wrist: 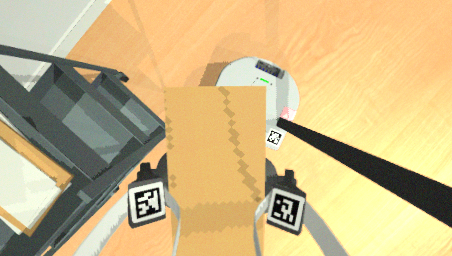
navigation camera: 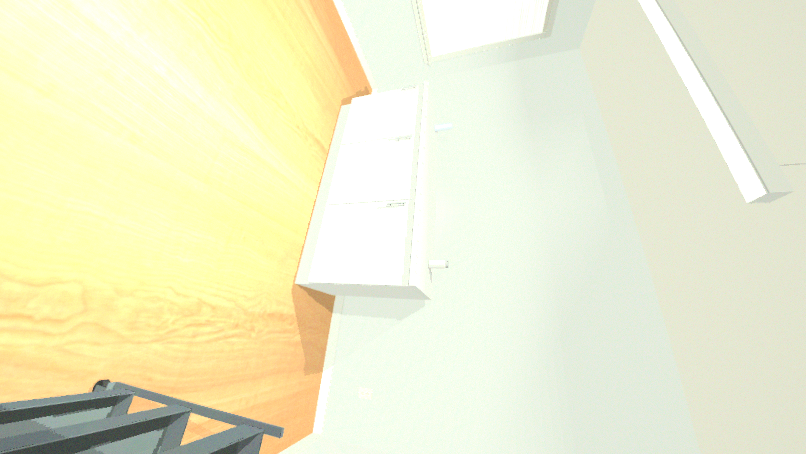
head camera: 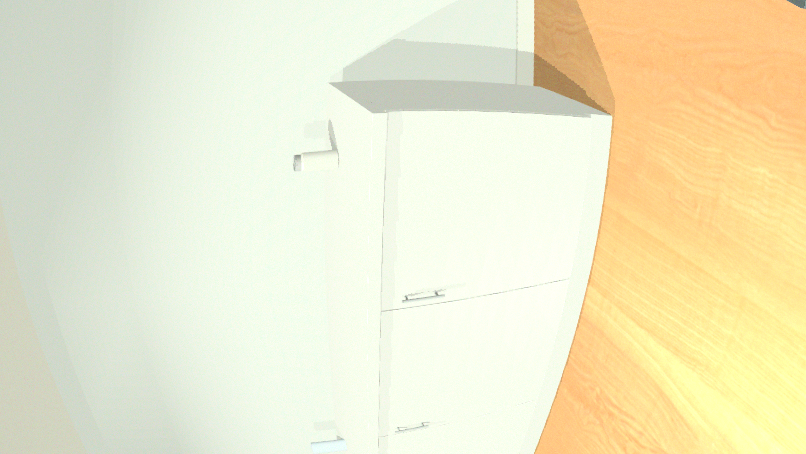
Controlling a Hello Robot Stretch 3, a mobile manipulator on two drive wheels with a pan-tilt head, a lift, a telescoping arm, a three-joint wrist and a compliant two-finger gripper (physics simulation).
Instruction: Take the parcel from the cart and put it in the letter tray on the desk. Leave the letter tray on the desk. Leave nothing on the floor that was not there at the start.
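Places are measured from the robot's base along level axes (x ahead, y left, z up), in centimetres.
Pixels of known places: gripper, fingertip midpoint: (wrist: 217,172).
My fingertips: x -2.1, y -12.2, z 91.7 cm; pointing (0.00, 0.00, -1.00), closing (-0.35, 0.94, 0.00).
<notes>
For each thing: its top centre in the pictures, then the offset to it from my fingertips. "spot": a spot on its surface instead.
- tan-orange box, top centre: (wrist: 217,206) dx +0.2, dy +0.1, dz +5.1 cm
- long white cabinet, surface spot: (head camera: 485,197) (navigation camera: 367,245) spot: dx +155.9, dy +15.9, dz -36.1 cm
The parcel, a tan-orange box (wrist: 205,120), fills the middle of the wrist view. My gripper (wrist: 217,172) is shut on it, one fingertip against each side, and holds it above the floor. The dark grey cart (wrist: 120,162) with several levels is at the left of the wrist view, beside the parcel and apart from it in the picture. A corner of the cart (navigation camera: 197,408) also shows at the lower left of the navigation view. The parcel's far faces are hidden. The desk and the letter tray cannot be made out in these views.
White papers (wrist: 25,185) with orange edges lie on the cart. My round pale base (wrist: 240,75) and black mast (wrist: 370,165) show beyond the parcel. A long white cabinet (head camera: 485,197) (navigation camera: 366,242) stands along a pale wall, two short white pegs or fittings beside it.
</notes>
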